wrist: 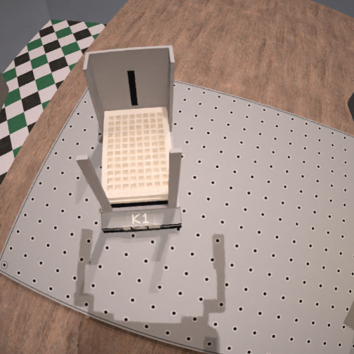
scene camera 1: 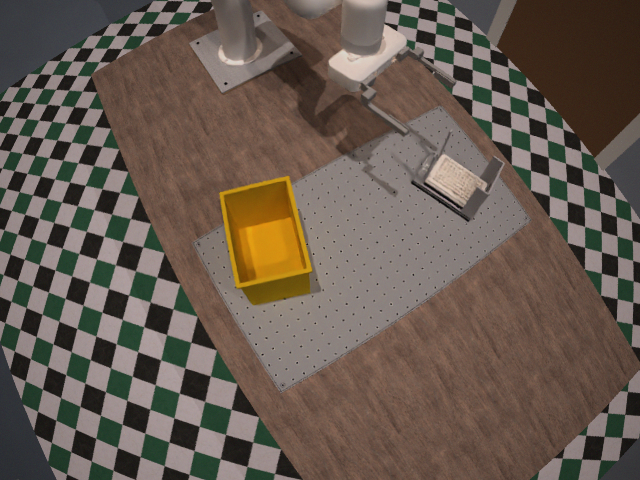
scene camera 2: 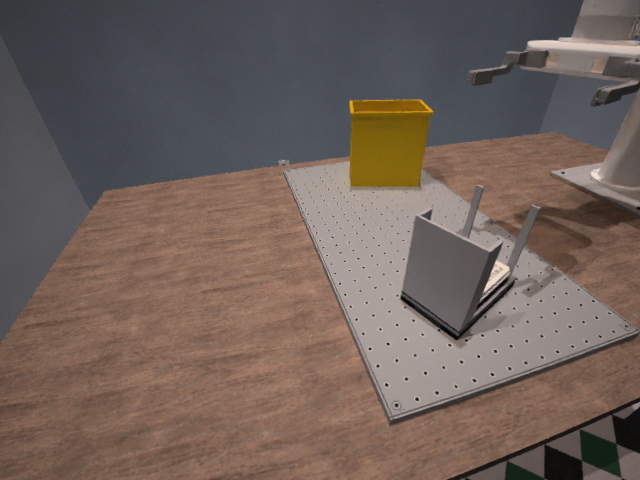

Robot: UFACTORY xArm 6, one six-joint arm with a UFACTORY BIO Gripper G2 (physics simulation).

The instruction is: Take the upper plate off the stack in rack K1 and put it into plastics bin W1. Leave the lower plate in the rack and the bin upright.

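Frame: origin at the arm's base, x ahead, y left, z up, level; centimetres.
Where they show: end effector, tool point: (scene camera 1: 422,100) (scene camera 2: 535,85); arm's base, origin of the base link: (scene camera 1: 240,51) (scene camera 2: 617,182).
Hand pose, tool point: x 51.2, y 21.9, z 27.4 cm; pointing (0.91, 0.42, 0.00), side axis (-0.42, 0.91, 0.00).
Observation:
Things, the pixels of their top centre, and the offset from my tool point. Level surfaces: height alone.
- Rack K1, middle of its top: (scene camera 2: 485,209) (scene camera 1: 466,157) dy +8.8, dx +8.5, dz -12.7 cm
- cream upper plate, middle of its top: (scene camera 2: 462,272) (scene camera 1: 458,181) dy +9.3, dx +9.4, dz -22.7 cm
- Yellow plastics bin W1, middle of its top: (scene camera 1: 262,229) (scene camera 2: 388,105) dy -34.3, dx +8.6, dz -9.4 cm
- grey perforated board, its level: dz -27.4 cm
- wooden table, its level: dz -28.7 cm
Rack K1 (scene camera 1: 478,204) (scene camera 2: 444,268) (wrist: 150,80) is grey, with a tall back, side flanges and two thin front posts. The cream upper plate (scene camera 1: 454,180) (scene camera 2: 498,272) (wrist: 136,150), with a grid of square wells, lies flat low inside it. The lower plate is mostly hidden under it, and its edge is hard to separate. Yellow plastics bin W1 (scene camera 1: 273,248) (scene camera 2: 387,149) stands upright, and no contents show in its interior in scene camera 1. My gripper (scene camera 1: 430,107) (scene camera 2: 539,87) is wide open and empty, high above the table and apart from the rack, towards the arm base.
The rack and bin stand near opposite ends of a grey perforated board (scene camera 1: 361,258) (scene camera 2: 356,330) (wrist: 260,200) on the wooden table (scene camera 1: 491,335) (scene camera 2: 180,310) (wrist: 225,40). The arm's base plate (scene camera 1: 206,51) (scene camera 2: 584,180) is bolted behind the board. Gripper shadows fall near the rack's front.

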